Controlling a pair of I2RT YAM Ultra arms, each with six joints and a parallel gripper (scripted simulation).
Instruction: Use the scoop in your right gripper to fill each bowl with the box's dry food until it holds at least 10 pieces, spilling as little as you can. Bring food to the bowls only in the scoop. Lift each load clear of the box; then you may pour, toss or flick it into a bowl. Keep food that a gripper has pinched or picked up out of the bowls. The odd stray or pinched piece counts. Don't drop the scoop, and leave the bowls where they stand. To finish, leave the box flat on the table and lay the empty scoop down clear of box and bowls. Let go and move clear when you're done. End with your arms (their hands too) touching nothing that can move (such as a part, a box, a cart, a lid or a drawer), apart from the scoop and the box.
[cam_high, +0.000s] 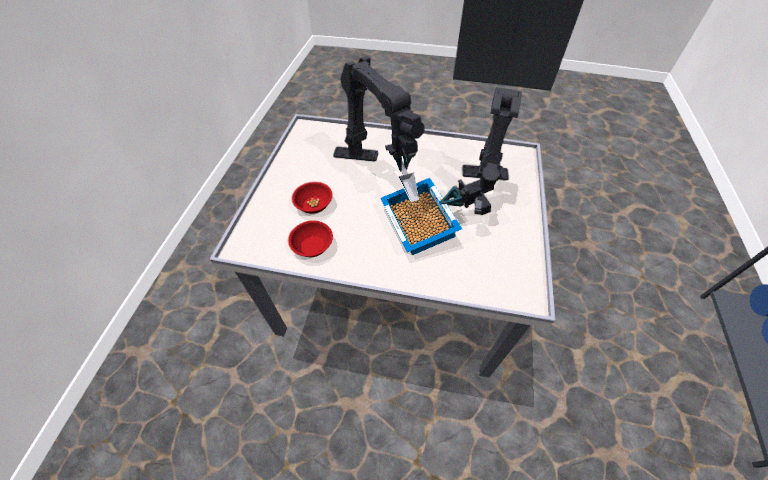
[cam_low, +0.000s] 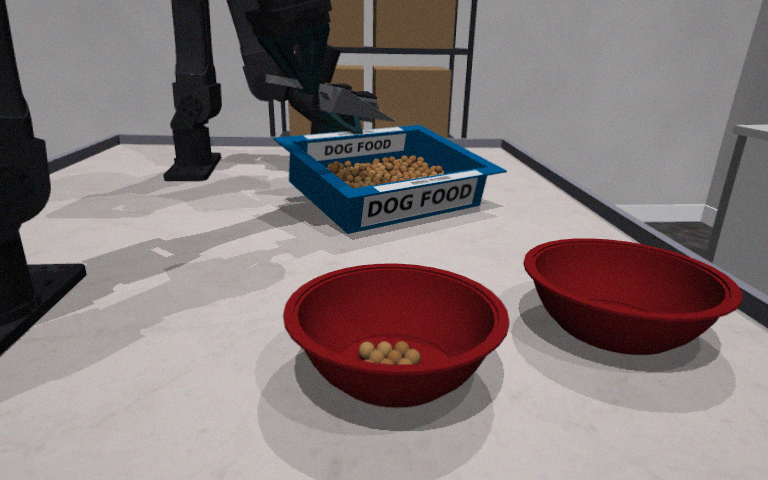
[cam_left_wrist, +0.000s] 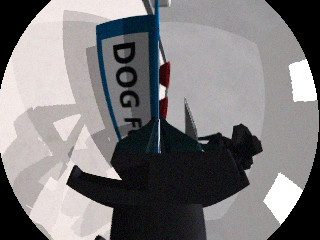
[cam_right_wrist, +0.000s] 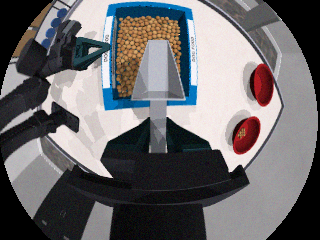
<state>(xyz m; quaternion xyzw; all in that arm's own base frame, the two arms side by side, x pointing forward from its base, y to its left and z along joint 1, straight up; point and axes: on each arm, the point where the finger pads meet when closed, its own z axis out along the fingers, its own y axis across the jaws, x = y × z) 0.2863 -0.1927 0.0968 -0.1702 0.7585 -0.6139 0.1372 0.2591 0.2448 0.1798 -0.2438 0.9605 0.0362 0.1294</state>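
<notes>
My right hand is 30 mm short of the grey scoop, 20 mm to the right of it and 20 mm above it. The rest, counted from my right hand: blue dog food box (120 mm below, 110 mm ahead, 90 mm to the left).
</notes>
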